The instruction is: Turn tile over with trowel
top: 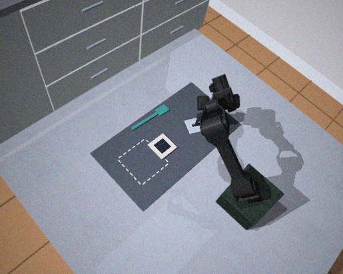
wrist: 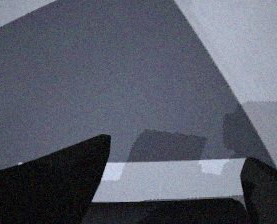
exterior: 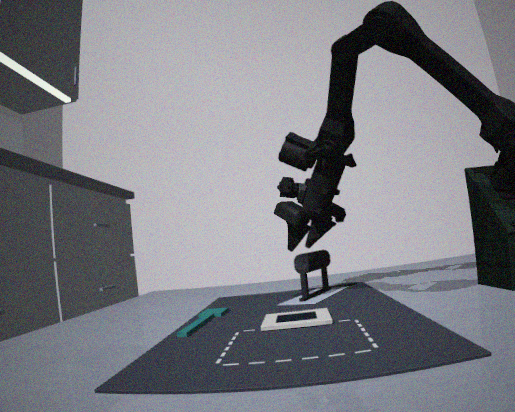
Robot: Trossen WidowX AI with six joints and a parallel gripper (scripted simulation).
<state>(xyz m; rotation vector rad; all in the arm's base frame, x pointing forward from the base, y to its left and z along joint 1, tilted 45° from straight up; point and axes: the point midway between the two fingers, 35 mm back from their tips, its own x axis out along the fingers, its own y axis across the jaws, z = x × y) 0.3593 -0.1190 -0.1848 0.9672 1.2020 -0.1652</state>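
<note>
Right now my gripper tip is 230 mm to the right of the dark mat, 120 mm above it and 20 mm short of it. Round my gripper tip: teal trowel 210 mm to the left, 160 mm ahead, 90 mm below; white tile 290 mm to the left, 90 mm below, 20 mm ahead.
</note>
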